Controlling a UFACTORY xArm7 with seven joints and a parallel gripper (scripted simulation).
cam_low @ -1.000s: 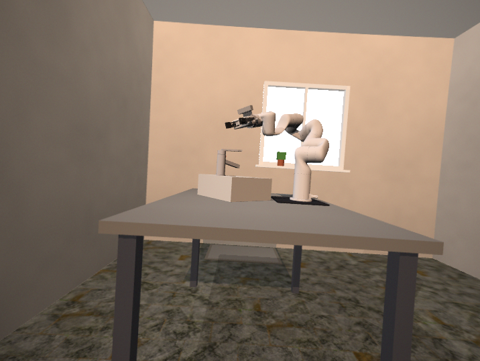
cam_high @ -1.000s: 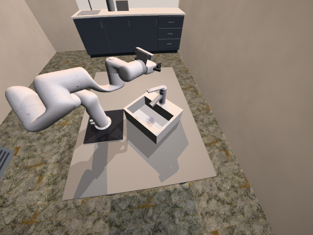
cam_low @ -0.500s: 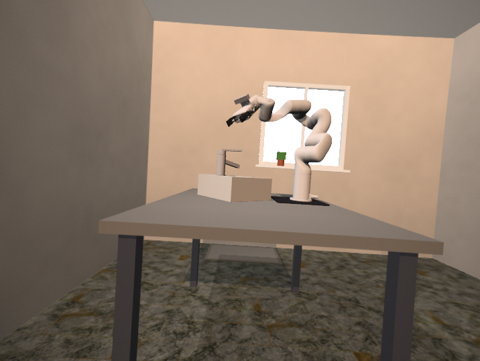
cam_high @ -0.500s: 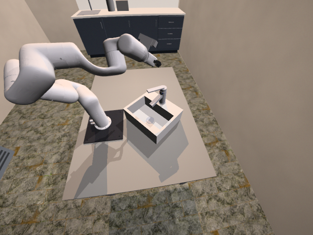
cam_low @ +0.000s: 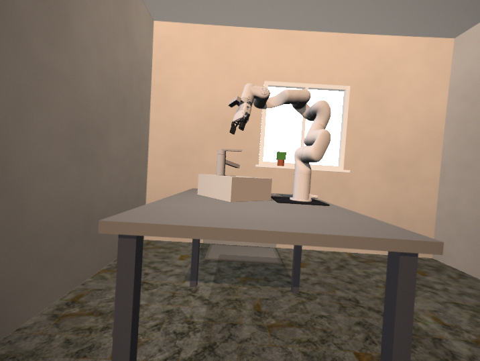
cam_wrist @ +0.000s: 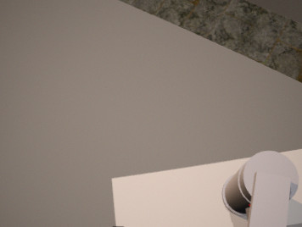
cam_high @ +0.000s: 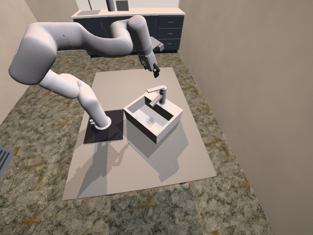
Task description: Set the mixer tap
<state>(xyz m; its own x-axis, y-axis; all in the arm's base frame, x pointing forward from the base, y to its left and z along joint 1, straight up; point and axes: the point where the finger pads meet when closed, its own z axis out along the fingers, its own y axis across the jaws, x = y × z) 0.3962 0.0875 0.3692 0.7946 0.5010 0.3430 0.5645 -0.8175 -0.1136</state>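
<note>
Now: the lever 2 cm ahead of my hand, 4 cm to the right of it and 11 cm below it. From my hand the other things lie so: mixer tap 5 cm ahead, 3 cm to the right, 15 cm below; then sink 1 cm behind, 9 cm to the right, 34 cm below.
</note>
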